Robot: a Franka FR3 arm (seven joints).
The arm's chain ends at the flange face. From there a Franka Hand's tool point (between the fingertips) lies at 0.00 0.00 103.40 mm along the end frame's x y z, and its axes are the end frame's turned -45 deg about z.
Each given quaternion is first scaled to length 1.
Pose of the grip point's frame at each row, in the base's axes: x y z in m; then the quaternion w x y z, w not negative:
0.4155, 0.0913, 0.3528, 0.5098, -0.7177, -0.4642, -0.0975
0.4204, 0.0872, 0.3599, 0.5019, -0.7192, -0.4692, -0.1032
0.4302, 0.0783, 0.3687, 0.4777, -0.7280, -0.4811, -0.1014
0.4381, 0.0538, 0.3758, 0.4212, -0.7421, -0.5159, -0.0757
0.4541, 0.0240, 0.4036, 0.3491, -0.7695, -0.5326, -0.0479
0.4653, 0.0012, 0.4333, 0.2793, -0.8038, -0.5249, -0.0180
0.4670, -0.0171, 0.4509, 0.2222, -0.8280, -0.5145, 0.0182
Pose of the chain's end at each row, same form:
0.4500, 0.0063, 0.4005, 0.5083, -0.8407, -0.1542, 0.1050
0.4538, 0.0025, 0.4090, 0.5032, -0.8440, -0.1583, 0.0967
0.4625, -0.0037, 0.4228, 0.4802, -0.8567, -0.1659, 0.0891
0.4714, -0.0189, 0.4413, 0.4181, -0.8830, -0.1926, 0.0912
0.4849, -0.0368, 0.4813, 0.3409, -0.9148, -0.1976, 0.0893
0.4926, -0.0472, 0.5205, 0.2649, -0.9435, -0.1773, 0.0903
0.4938, -0.0532, 0.5440, 0.1983, -0.9619, -0.1585, 0.1018

